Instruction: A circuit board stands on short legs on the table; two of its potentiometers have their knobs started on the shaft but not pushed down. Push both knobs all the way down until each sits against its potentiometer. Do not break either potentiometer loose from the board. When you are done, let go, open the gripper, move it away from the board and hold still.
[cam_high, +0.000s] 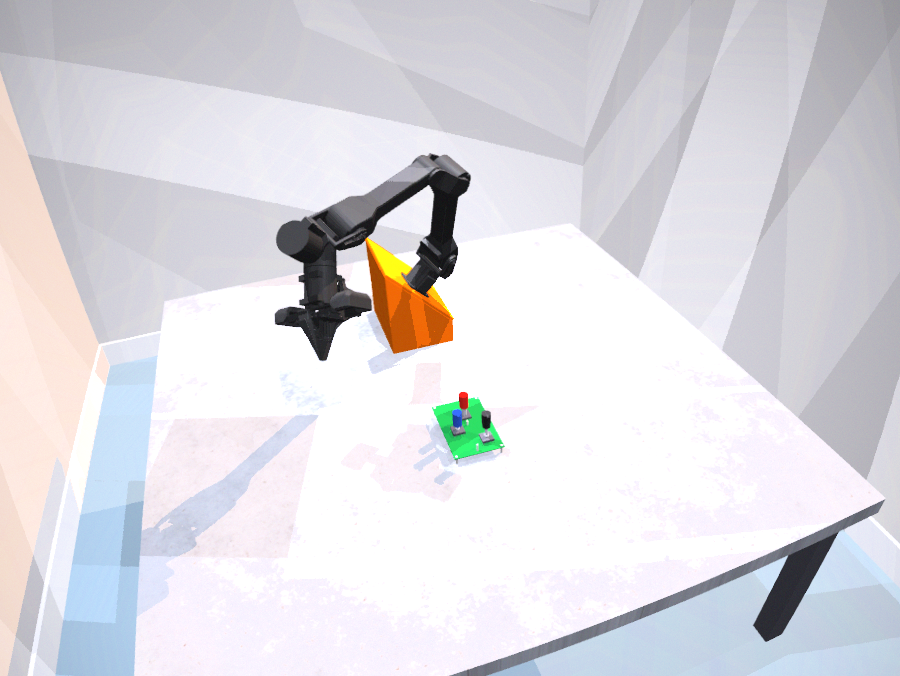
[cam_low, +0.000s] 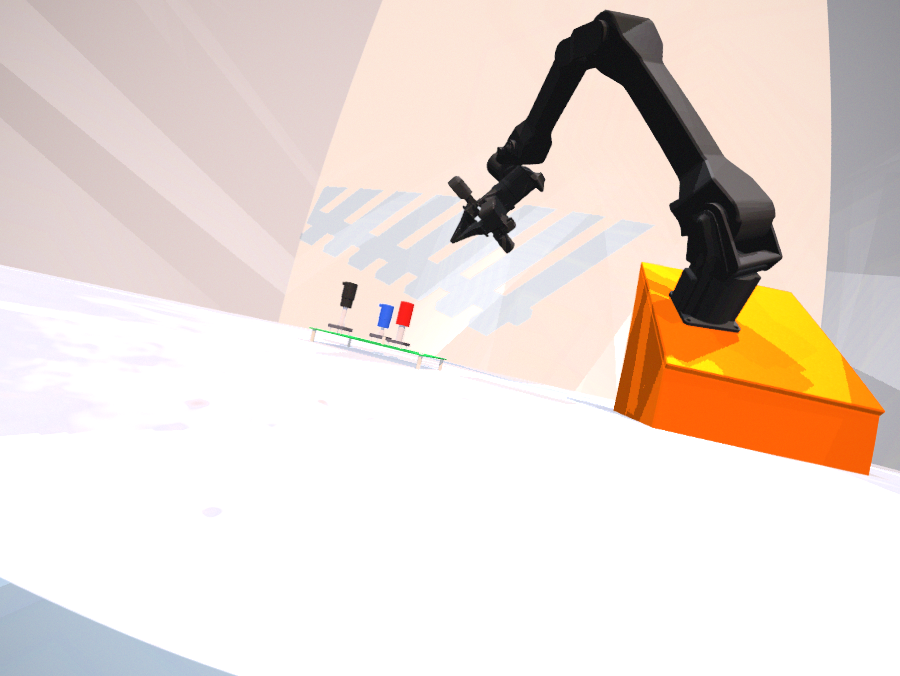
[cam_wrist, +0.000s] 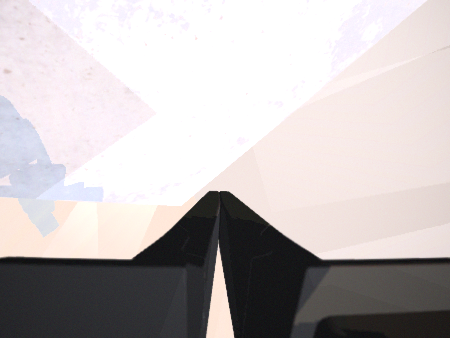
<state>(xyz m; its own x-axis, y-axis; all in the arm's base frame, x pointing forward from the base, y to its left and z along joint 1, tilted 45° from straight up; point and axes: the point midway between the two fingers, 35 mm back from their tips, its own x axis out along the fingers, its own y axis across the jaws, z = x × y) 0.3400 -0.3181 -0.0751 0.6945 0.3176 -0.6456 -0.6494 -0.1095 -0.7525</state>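
My gripper tip is now 230 mm to the right of the blue knob, 200 mm above it and 10 mm short of it. Also, from my gripper tip: black knob: 270 mm to the left, 180 mm below, 60 mm ahead.
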